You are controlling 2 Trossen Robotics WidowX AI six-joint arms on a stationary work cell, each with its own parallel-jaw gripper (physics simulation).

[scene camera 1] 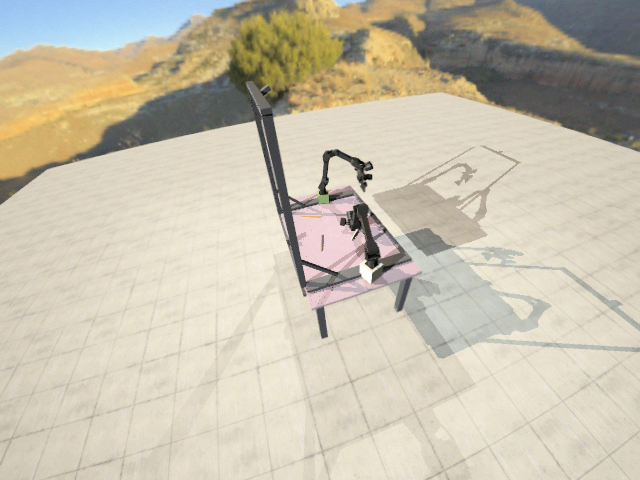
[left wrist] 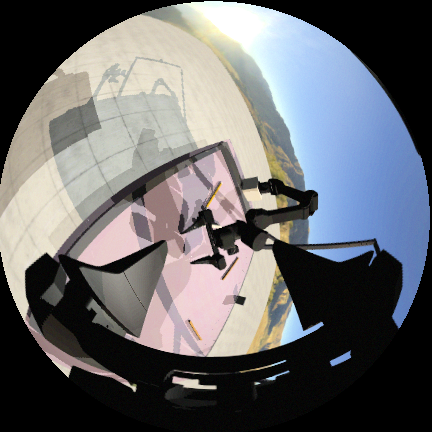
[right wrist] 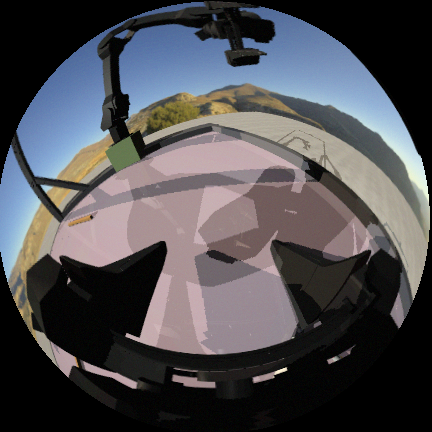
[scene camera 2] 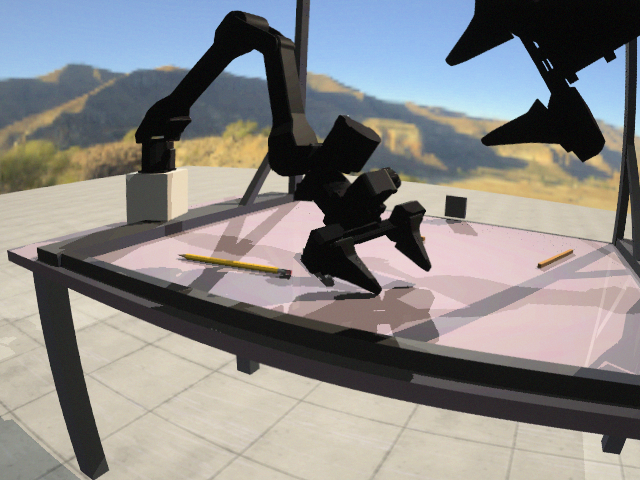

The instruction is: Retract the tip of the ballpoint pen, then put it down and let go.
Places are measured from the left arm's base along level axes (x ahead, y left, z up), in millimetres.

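Pixels of known places: left gripper, fingertip midpoint: (scene camera 1: pixel 363 190) (left wrist: pixel 221 246) (scene camera 2: pixel 465 100); right gripper, fingertip midpoint: (left wrist: pixel 185 248) (right wrist: pixel 219 246) (scene camera 2: pixel 406 280); left arm's base, origin of the base link: (scene camera 1: pixel 322 192); right arm's base, origin of the base link: (scene camera 1: pixel 371 264) (left wrist: pixel 259 187) (scene camera 2: pixel 157 171).
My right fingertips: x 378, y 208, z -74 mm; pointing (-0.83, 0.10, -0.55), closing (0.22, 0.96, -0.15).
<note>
Ahead of a thing's pixels: the offset from my right fingertips to its middle.
The pen @[dx +148, dy +4, dz -5 mm] (scene camera 1: pixel 355 234) (scene camera 2: pixel 326 280) is a small pale and grey stick on the pink table, mostly hidden behind the near finger of my right gripper in scene camera 2; its tip state cannot be seen. My right gripper (scene camera 2: pixel 404 281) (left wrist: pixel 184 248) (right wrist: pixel 219 246) is open and empty, low over the table beside the pen, fingers slanting down. In the right wrist view table surface and shadows show between its fingers. My left gripper (scene camera 2: pixel 466 101) is open and empty, high above the table at the upper right of scene camera 2.
A yellow pencil @[dx +226, dy +100, dz -7 mm] (scene camera 2: pixel 235 263) (left wrist: pixel 214 195) lies left of the right gripper in scene camera 2. Orange sticks lie elsewhere: one @[dx -141, dy -330, dz -7 mm] (scene camera 1: pixel 311 216) (scene camera 2: pixel 555 258) (left wrist: pixel 194 330) (right wrist: pixel 81 220), another @[dx +201, dy -261, dz -7 mm] (scene camera 1: pixel 322 242) (left wrist: pixel 230 268). A dark frame (scene camera 1: pixel 281 180) stands along one table edge.
</note>
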